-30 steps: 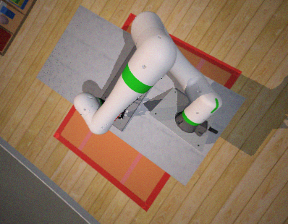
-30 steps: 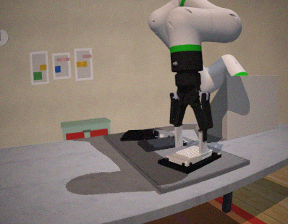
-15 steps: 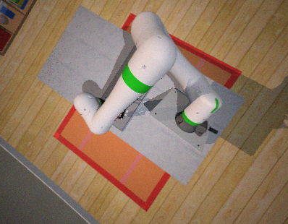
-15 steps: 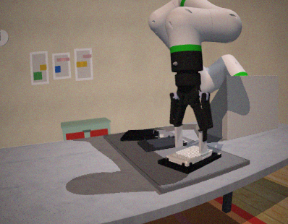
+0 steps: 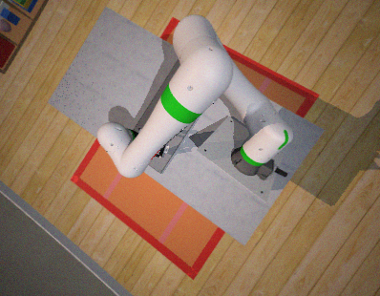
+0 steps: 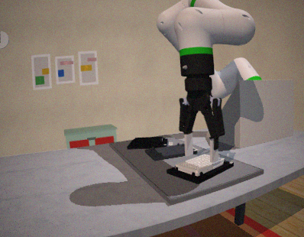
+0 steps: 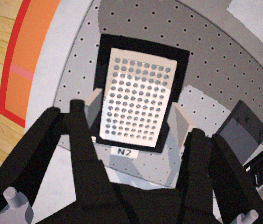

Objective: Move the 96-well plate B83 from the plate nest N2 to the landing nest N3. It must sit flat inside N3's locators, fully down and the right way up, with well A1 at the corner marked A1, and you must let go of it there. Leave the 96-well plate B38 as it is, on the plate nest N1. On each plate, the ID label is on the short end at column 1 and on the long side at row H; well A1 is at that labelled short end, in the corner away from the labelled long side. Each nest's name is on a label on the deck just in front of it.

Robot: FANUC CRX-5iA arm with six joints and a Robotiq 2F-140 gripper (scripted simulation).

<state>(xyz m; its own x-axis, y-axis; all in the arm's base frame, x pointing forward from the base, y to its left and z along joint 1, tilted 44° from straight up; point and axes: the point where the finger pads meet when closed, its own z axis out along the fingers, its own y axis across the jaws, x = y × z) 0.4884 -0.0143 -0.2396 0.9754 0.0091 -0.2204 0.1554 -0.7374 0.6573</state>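
The white 96-well plate lies 40 mm below my hand. Also, from my hand: black nest: 60 mm below; then dark grey nest: 210 mm to the right, 60 mm below, 30 mm behind; then black well plate: 380 mm to the right, 40 mm below, 30 mm behind.
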